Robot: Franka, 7 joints.
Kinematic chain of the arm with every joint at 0, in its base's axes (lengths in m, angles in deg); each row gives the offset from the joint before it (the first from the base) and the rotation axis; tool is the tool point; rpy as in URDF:
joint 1: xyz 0 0 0.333 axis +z
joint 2: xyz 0 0 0 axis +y
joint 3: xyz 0 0 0.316 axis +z
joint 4: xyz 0.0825 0 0 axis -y
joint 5: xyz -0.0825 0 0.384 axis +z
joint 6: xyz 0 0 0 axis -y
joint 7: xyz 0.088 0 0 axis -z
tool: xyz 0 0 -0.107 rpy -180 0 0
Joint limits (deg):
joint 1: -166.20..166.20
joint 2: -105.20..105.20
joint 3: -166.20..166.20
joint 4: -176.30..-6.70
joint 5: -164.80..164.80
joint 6: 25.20..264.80
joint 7: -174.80..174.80
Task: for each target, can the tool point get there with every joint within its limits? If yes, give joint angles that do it. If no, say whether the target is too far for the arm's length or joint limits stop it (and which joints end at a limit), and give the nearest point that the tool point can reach.
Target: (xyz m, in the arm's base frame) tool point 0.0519 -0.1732 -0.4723
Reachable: no: joint limits stop it (at a limit: joint 2) | nearest point 0.0573 -0.1912 -0.3541 | short by 0.120 m
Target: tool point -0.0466 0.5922 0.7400
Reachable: yes | joints -126.98 -57.62 -61.46 -46.83 134.69 216.06 6.91
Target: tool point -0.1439 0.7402 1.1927
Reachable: no: too far | nearest point -0.1080 0.5553 0.9780 | short by 0.286 m
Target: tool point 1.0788 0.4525 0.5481
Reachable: no: too far | nearest point 0.7781 0.3264 0.4881 | short by 0.332 m
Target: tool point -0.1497 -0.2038 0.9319
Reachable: yes | joints 123.06 -56.33 38.98 -102.79 45.30 230.13 -74.99
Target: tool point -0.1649 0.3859 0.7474
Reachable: yes | joints -132.61 -81.87 -32.69 -119.32 61.52 209.47 90.45
